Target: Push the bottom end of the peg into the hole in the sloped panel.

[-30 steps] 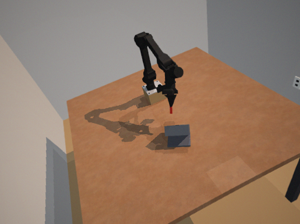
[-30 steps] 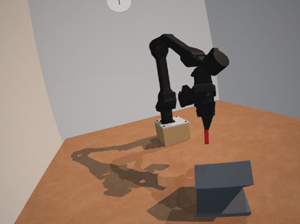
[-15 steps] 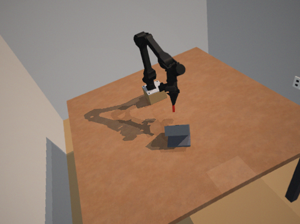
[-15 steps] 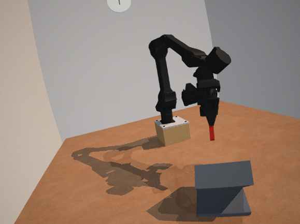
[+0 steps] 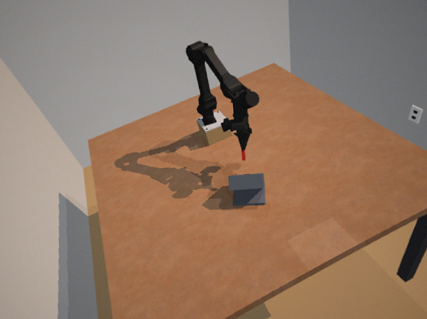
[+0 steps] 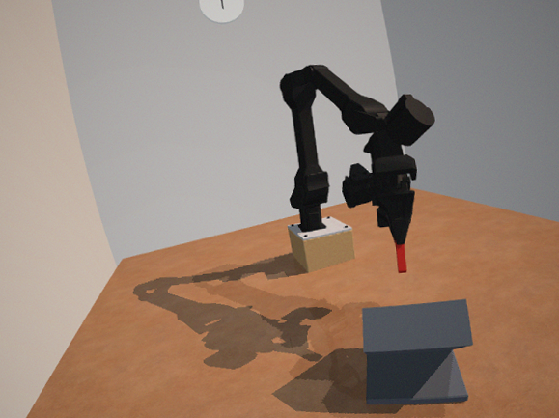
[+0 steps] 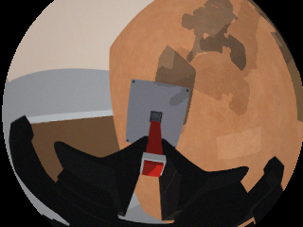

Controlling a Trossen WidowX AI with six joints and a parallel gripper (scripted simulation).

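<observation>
My gripper tip is 90 mm above the grey sloped panel, 80 mm short of it and 30 mm to the left of it. From my gripper tip the other things lie so: red peg: 10 mm behind, 10 mm above.
</observation>
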